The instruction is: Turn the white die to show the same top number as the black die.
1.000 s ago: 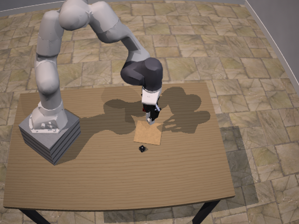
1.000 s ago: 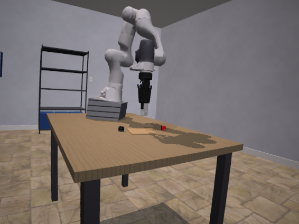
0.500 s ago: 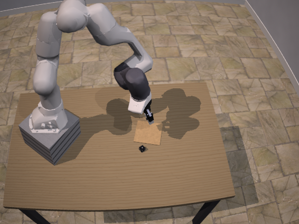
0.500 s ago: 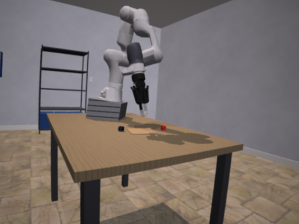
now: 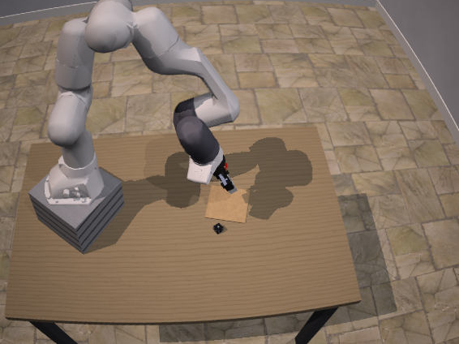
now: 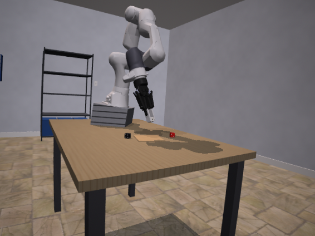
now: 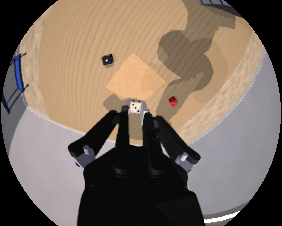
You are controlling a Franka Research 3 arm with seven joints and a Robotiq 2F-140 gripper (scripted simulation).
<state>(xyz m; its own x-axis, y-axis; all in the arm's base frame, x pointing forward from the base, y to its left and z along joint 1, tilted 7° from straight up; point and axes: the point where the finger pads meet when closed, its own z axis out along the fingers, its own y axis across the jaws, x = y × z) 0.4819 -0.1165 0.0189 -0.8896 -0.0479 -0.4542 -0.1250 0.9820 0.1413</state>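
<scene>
My gripper is now 20 mm above the white die and 10 mm short of it. From my hand the other things lie so: red die 160 mm to the left, 110 mm below, 30 mm ahead; then black die 110 mm below, 90 mm to the right, 60 mm behind; then tan mat 120 mm below.
</scene>
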